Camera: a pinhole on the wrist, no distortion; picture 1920 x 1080 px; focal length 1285.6 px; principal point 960.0 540.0 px. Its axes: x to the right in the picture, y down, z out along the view. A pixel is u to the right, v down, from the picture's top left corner.
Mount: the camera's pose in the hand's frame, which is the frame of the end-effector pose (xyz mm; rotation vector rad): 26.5 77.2 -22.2 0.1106 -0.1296 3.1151
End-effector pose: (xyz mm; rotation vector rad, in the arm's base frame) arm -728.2 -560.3 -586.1 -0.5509 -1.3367 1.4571
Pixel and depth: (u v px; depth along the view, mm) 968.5 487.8 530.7
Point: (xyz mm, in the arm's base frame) -1204.4 -720.7 -478.7
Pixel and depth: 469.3 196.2 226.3
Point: -990.8 -515.3 -599.0
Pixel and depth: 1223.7 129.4 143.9
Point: -881.2 -591.1 -650.9
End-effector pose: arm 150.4 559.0 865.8 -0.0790 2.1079 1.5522
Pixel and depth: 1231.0 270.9 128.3
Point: 150.8 692.5 920.8
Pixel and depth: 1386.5 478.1 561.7
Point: 436.2 1049.4 854.5
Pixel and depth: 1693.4 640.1 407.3
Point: 444.7 879.2 873.3
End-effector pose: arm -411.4 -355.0 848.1 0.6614 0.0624 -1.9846
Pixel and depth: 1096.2 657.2 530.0
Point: -639.2 -512.7 1270.3
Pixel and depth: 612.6 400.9 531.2
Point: -622.8 -724.8 1194.1
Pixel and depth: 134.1 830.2 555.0
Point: -850.4 -798.5 1045.4
